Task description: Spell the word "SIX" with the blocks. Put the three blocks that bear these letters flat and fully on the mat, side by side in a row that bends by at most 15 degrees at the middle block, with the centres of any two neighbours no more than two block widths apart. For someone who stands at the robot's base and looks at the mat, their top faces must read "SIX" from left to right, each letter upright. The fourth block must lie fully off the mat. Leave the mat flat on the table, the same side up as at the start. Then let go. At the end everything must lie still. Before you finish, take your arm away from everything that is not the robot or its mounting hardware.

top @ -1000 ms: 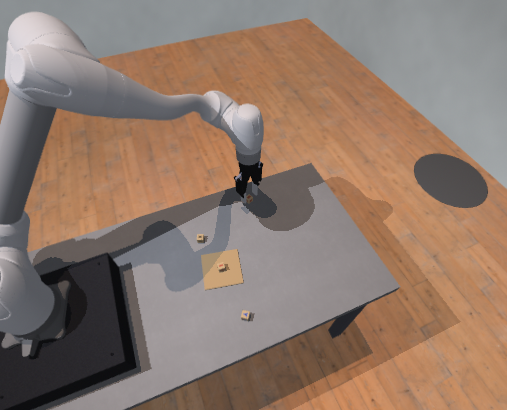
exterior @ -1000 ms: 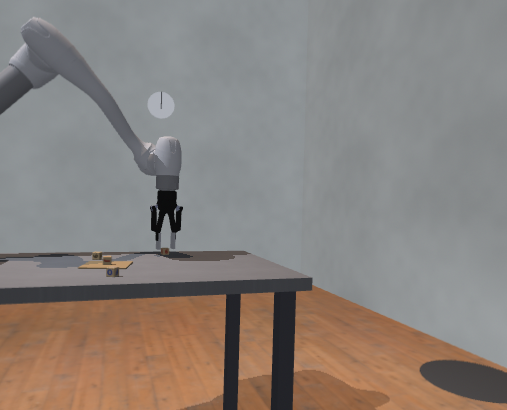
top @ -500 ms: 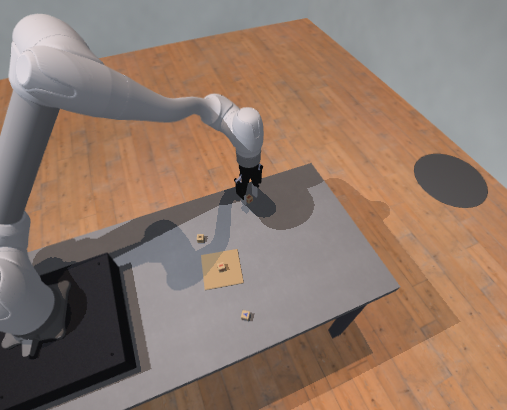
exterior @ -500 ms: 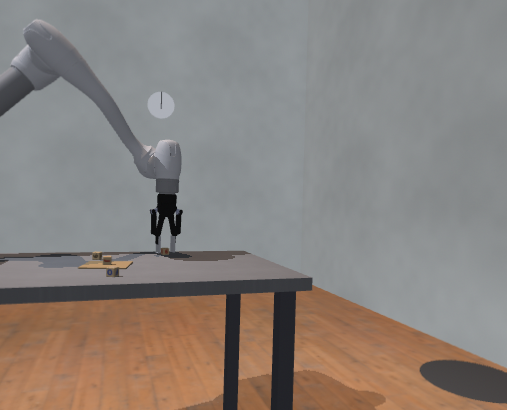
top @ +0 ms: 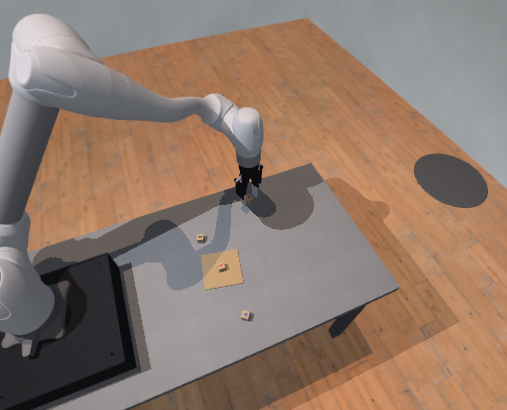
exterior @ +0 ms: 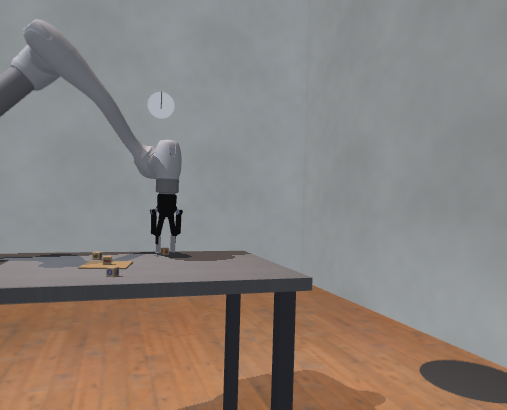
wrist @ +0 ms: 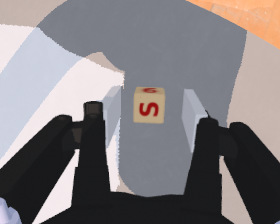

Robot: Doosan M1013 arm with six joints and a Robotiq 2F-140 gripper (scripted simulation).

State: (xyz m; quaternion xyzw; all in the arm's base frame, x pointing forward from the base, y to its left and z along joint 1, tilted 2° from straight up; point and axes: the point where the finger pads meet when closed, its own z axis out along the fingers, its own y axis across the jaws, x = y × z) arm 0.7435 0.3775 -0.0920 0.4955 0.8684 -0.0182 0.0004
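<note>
Now: hand 160 mm past the tan mat, 290 mm to the left of it and 40 mm above it. Also, from my hand: block: 230 mm behind, 150 mm to the right, 30 mm below.
</note>
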